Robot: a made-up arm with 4 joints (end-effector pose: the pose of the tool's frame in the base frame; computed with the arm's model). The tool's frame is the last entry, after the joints.
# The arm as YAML. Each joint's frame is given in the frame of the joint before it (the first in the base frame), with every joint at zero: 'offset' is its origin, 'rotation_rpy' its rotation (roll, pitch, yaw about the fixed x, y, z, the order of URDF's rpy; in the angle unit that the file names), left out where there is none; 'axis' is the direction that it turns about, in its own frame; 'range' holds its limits. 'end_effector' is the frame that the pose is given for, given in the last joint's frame.
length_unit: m
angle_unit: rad
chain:
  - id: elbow
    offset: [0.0, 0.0, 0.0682]
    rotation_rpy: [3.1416, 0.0, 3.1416]
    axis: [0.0, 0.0, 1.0]
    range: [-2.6, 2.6]
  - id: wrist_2
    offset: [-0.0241, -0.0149, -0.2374]
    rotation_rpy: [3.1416, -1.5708, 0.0]
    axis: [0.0, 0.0, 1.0]
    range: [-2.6, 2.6]
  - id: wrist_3
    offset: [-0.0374, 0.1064, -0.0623]
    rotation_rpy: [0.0, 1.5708, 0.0]
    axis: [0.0, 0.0, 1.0]
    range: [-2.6, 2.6]
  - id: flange
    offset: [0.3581, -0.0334, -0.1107]
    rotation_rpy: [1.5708, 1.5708, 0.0]
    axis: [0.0, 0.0, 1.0]
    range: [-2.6, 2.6]
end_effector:
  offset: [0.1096, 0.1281, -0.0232]
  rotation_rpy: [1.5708, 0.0, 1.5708]
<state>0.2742 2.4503 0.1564 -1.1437</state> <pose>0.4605 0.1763 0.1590 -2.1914 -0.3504 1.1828</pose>
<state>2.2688 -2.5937 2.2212 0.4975</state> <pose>0.4040 -0.0490 -0.1263 -2.8168 0.1824 -0.0918</pose>
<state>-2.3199 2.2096 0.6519 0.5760</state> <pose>-0.6186 0.1213 0.5388 -0.3970 -1.8232 0.7066</pose>
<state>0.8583 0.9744 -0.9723 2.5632</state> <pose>0.2119 -0.1513 0.1688 0.3823 -2.8057 0.7643</pose>
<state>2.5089 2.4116 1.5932 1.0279</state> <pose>0.2354 -0.4647 0.6513 1.4893 -0.7225 1.7840</pose>
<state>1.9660 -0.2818 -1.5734 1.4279</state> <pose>0.2834 -0.1994 0.4463 0.2243 1.1308 -0.3490</pose>
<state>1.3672 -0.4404 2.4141 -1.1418</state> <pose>-0.4570 0.0482 0.4492 0.9548 -0.7206 2.4657</pose>
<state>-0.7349 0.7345 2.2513 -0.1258</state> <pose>-0.0242 -0.2749 0.8293 -0.1546 -0.9070 -1.4489</pose>
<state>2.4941 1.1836 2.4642 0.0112</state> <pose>0.2674 0.1222 0.7911 1.2585 -0.0106 1.1647</pose>
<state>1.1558 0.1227 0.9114 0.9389</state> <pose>-0.3001 -0.5850 0.4770 0.8242 0.5872 -1.9571</pose>
